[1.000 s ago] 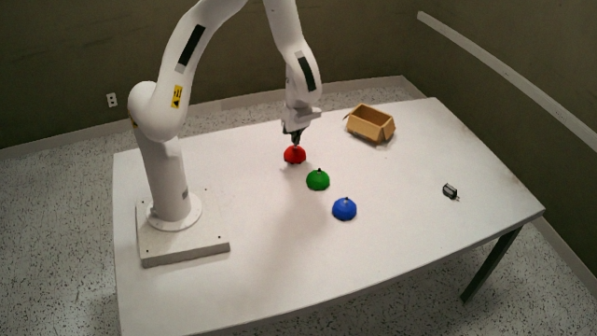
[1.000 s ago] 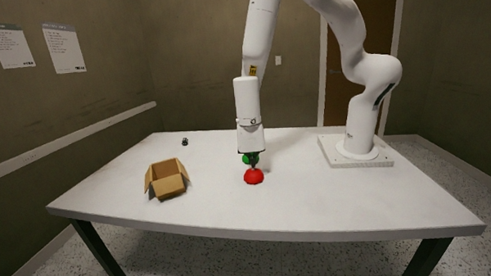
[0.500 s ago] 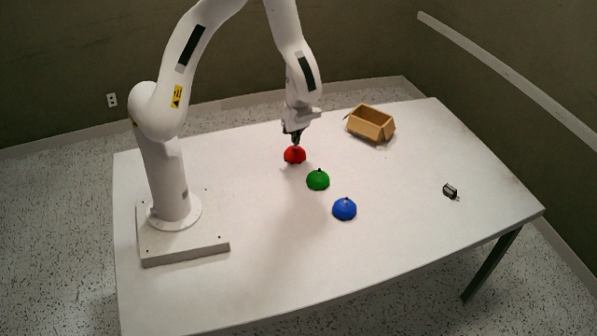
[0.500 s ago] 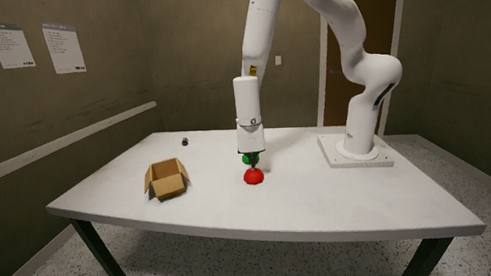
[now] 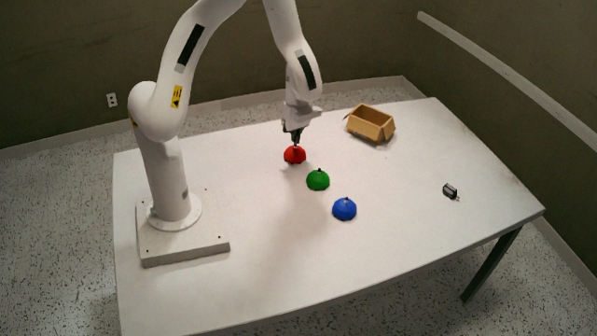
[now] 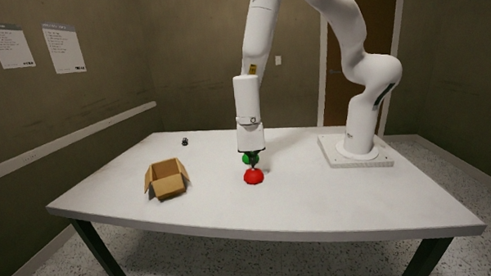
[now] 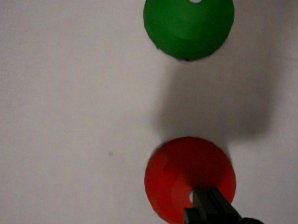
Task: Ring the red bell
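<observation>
Right now my hand is 5 cm above the red bell. Also, from my hand: blue bell (31 cm to the right, 5 cm below); then small black object (40 cm ahead, 46 cm to the right, 7 cm below); then green bell (16 cm to the right, 5 cm below).
</observation>
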